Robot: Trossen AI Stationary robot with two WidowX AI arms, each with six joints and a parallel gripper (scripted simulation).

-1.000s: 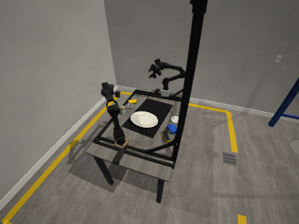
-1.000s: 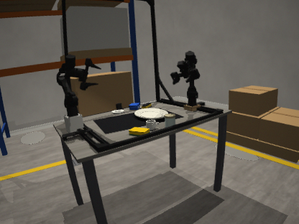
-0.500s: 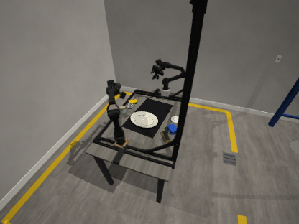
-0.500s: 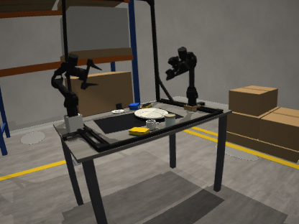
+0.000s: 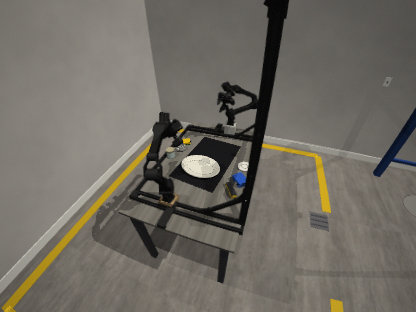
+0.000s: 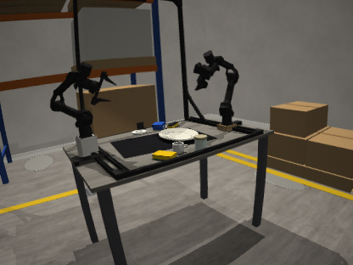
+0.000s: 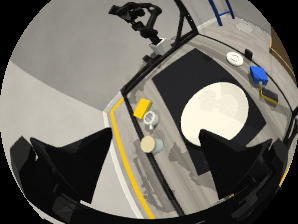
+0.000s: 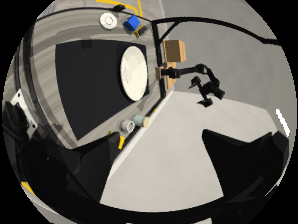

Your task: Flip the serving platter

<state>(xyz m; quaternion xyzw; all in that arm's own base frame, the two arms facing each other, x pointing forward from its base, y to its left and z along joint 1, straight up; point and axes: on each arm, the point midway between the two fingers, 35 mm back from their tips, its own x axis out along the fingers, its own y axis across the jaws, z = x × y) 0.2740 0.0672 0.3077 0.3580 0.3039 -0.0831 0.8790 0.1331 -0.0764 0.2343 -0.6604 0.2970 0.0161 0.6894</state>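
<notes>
Right now the white serving platter is 33 cm below my left hand, 11 cm to the right of it and 11 cm behind it. Also, from my left hand: yellow sponge: 33 cm below, 32 cm to the right, 19 cm ahead; black drying mat: 35 cm below, 22 cm to the right, 11 cm behind; mug: 32 cm below, 22 cm to the right, 15 cm ahead.
</notes>
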